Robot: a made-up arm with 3 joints. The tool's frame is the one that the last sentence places. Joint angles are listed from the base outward.
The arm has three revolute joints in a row. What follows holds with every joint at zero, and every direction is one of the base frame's.
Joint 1 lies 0.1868 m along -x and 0.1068 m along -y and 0.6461 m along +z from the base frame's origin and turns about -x.
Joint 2 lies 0.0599 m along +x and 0.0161 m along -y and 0.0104 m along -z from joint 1 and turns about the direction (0.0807, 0.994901, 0.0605).
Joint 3 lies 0.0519 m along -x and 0.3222 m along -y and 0.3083 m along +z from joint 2 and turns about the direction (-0.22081, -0.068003, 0.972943).
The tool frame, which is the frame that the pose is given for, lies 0.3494 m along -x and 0.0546 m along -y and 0.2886 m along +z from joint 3; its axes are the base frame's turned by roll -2.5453, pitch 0.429 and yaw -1.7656 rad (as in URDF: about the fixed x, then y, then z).
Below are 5 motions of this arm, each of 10 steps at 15 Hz.
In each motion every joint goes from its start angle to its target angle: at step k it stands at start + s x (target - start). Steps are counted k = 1, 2, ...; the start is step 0. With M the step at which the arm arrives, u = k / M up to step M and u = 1 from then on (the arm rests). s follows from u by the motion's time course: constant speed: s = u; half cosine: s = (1 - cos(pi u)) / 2; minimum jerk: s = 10 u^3 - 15 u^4 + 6 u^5.
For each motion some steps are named. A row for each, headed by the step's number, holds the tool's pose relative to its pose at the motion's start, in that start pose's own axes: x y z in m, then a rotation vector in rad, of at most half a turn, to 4 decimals.
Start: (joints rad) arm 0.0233 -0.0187 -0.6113
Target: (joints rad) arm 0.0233 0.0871 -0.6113
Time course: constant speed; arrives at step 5
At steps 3, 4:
3: -0.0340 -0.0290 0.0099 -0.0416 0.0479 -0.0029
4: -0.0453 -0.0385 0.0138 -0.0555 0.0638 -0.0039

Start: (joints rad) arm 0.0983 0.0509 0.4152
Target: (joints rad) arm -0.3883 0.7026 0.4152
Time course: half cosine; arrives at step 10
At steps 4, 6, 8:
4: 0.1526 -0.1065 0.0621 -0.1799 -0.1736 0.1498
6: 0.2954 -0.1830 0.1630 -0.3485 -0.3422 0.2553
8: 0.4032 -0.2298 0.2758 -0.4893 -0.4858 0.3195

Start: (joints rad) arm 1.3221 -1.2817 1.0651
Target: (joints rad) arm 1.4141 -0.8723 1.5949
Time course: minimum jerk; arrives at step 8
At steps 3, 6, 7, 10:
3: 0.0999 -0.0831 0.0025 -0.1153 -0.1341 -0.0962
6: 0.3121 -0.2684 0.0830 -0.3365 -0.4677 -0.3075
7: 0.3392 -0.2929 0.1022 -0.3629 -0.5178 -0.3362
10: 0.3441 -0.2974 0.1059 -0.3676 -0.5271 -0.3414

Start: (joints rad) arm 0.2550 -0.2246 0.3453
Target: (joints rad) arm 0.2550 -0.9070 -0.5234
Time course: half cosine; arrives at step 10
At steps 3, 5, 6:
3: -0.0471 0.1198 0.0100 0.1872 0.0548 0.1114
5: -0.1062 0.2760 0.0584 0.4551 0.0910 0.2827
6: -0.1332 0.3484 0.0966 0.5941 0.0895 0.3779

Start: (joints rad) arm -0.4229 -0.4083 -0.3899
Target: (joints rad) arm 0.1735 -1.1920 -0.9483
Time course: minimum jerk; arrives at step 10
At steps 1, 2, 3, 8, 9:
1: -0.0005 0.0050 -0.0012 0.0082 -0.0008 -0.0007
2: -0.0028 0.0334 -0.0071 0.0552 -0.0063 -0.0050
3: -0.0032 0.0927 -0.0150 0.1527 -0.0247 -0.0142
8: 0.1495 0.3947 0.0704 0.6876 -0.4077 -0.0806
9: 0.1650 0.4024 0.0810 0.7064 -0.4439 -0.0847

